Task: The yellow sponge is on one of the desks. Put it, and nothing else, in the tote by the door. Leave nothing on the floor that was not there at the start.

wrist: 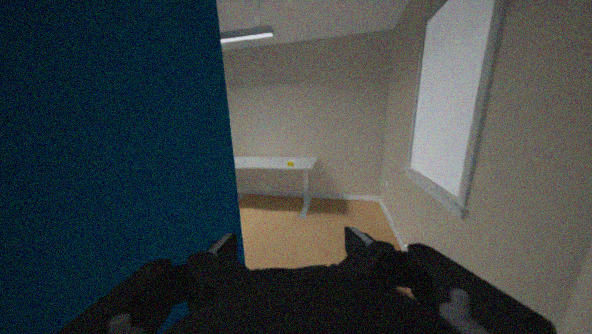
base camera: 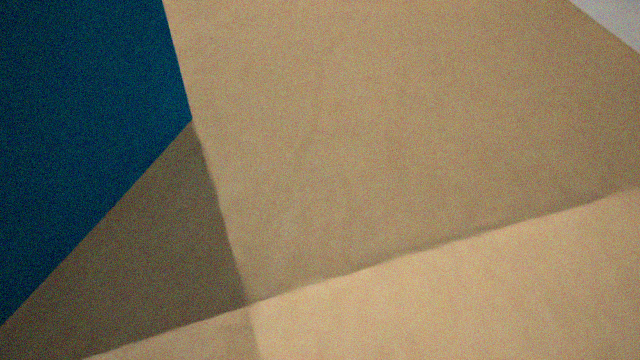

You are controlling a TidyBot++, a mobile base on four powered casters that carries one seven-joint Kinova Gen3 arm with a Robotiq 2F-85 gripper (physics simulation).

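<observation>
A small yellow object, which looks like the sponge, lies near the right end of a white desk against the far wall in the wrist view. It is too small and grainy to make out its shape. My gripper is open, with its two fingers wide apart and no object between them. The desk is far off beyond the fingertips. The left part of the desk is hidden behind a blue panel. The tote and the door do not show in either view.
A tall blue panel stands close on the left in both views. The wood floor runs past its right edge to the desk. A wall with a window is on the right, with a pale baseboard below.
</observation>
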